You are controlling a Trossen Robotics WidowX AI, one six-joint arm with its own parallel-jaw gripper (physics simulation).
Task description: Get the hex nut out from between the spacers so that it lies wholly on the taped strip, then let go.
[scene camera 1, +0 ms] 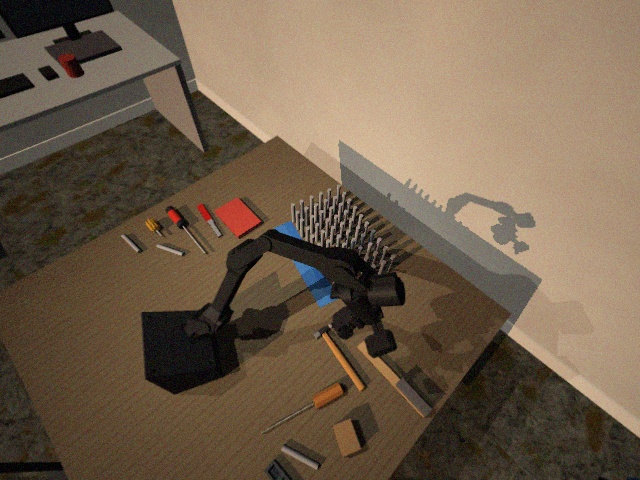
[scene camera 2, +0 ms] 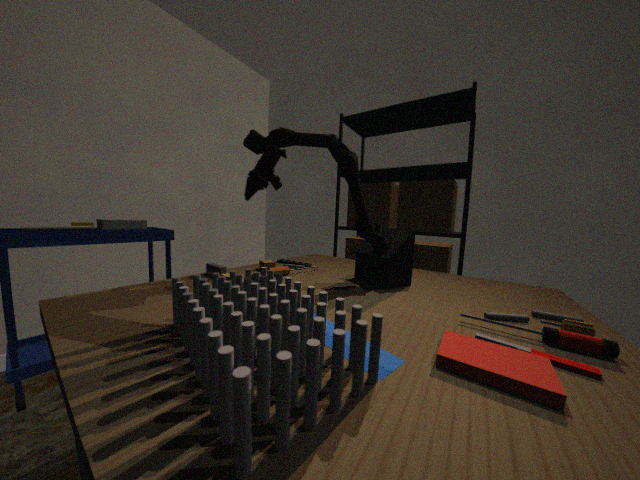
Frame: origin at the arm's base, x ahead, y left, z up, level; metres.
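Seen in the pictures: gripper, fingertip midpoint: [scene camera 1: 384, 330] [scene camera 2: 245, 198]; arm's base at its link origin: [scene camera 1: 194, 330] [scene camera 2: 381, 248].
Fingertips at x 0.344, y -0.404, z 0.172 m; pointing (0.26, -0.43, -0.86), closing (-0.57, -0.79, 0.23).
Note:
Offsets run from my fingertips to a thing's top centre. "spot": to the spot under its first point.
The spacers [scene camera 1: 293, 212] [scene camera 2: 312, 382] are a dense group of upright grey posts near the table's wall-side edge. The taped strip [scene camera 1: 310, 276] [scene camera 2: 388, 364] is flat and blue and runs along the arm-base side of the spacers; the arm partly covers it in the scene camera 1 view. The hex nut cannot be made out in either view; the posts may hide it. My gripper [scene camera 1: 361, 333] [scene camera 2: 264, 187] is open, its black fingers apart, with no object seen between them. It hangs high above the table, off to the side of the spacers, over the hammer area in the scene camera 1 view.
A hammer @[dy +0.067, dx -0.045, dz -0.297 m] [scene camera 1: 343, 361], a wood-handled tool @[spot: dy -0.164, dx +0.018, dz -0.274 m] [scene camera 1: 413, 396], an orange screwdriver @[dy +0.040, dx -0.245, dz -0.282 m] [scene camera 1: 327, 395] and a wooden block @[dy -0.099, dx -0.201, dz -0.275 m] [scene camera 1: 347, 437] lie on the gripper's side. A red flat box @[dy +0.760, dx +0.043, dz -0.297 m] [scene camera 1: 238, 217] [scene camera 2: 498, 365] and a red screwdriver @[dy +0.840, dx -0.148, dz -0.284 m] [scene camera 1: 176, 217] [scene camera 2: 578, 343] lie beyond the strip's other end.

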